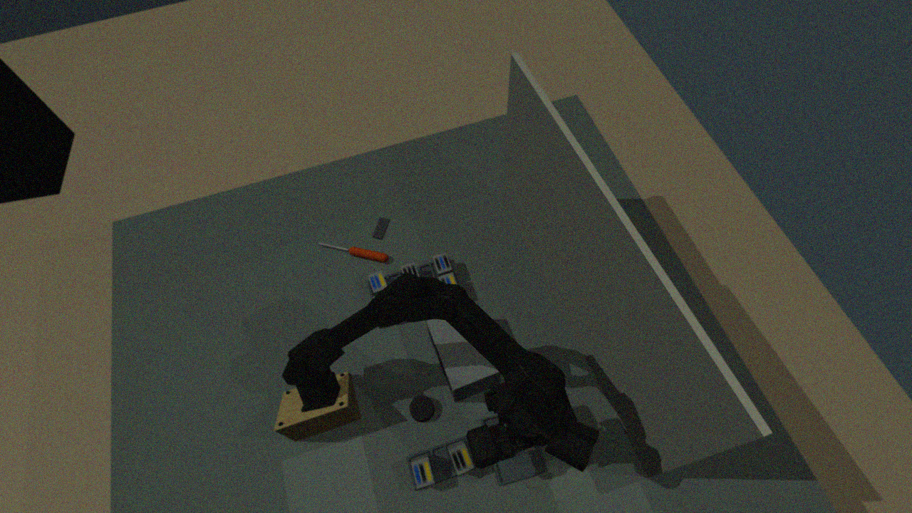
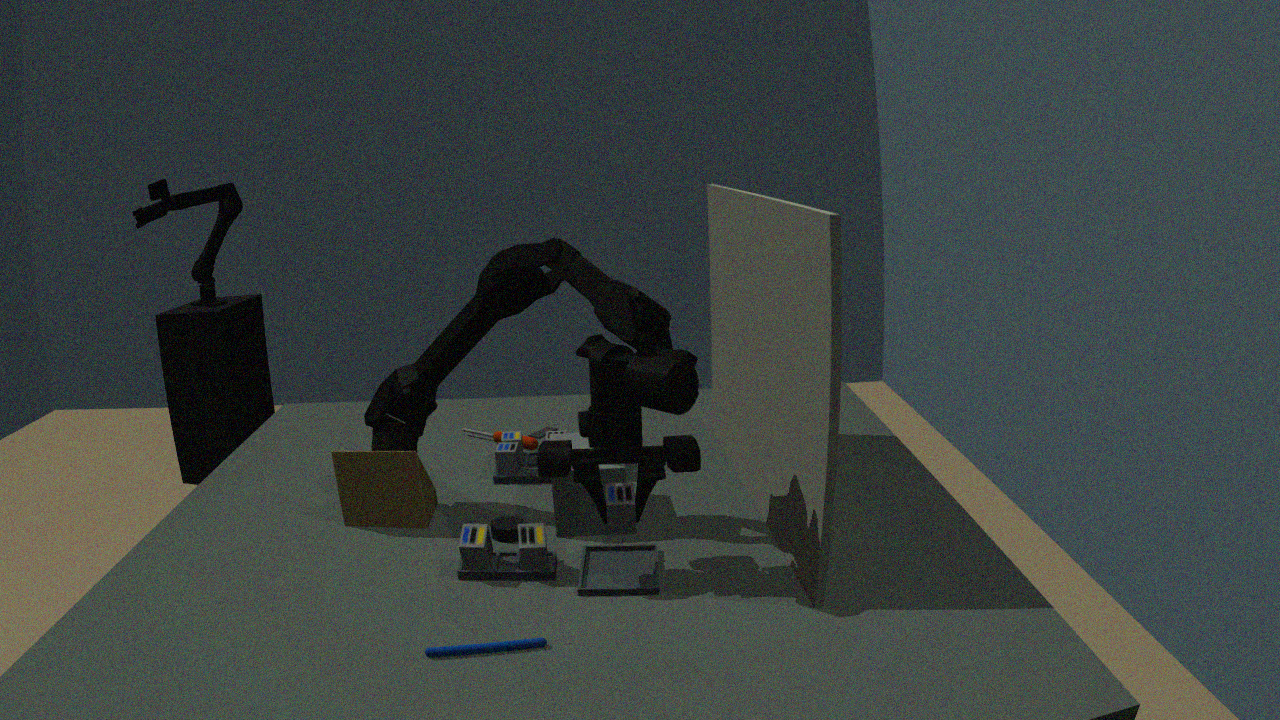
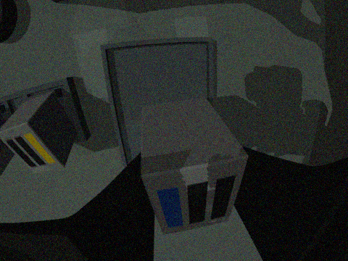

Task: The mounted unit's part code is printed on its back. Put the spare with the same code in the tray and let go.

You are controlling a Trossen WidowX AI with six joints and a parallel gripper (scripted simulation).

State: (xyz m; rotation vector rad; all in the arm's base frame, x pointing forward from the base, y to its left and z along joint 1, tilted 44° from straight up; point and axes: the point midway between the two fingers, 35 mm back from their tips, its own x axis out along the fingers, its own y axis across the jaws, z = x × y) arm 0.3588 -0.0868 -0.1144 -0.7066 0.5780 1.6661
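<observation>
The dark flat tray is 10 mm behind my gripper tip, 10 mm to the left of it and 70 mm below it. Also, from my gripper tip: blue pen (130 mm behind, 210 mm to the right, 70 mm below); grey block (70 mm behind, 210 mm to the left, 20 mm below); rack (150 mm behind, 70 mm below).
</observation>
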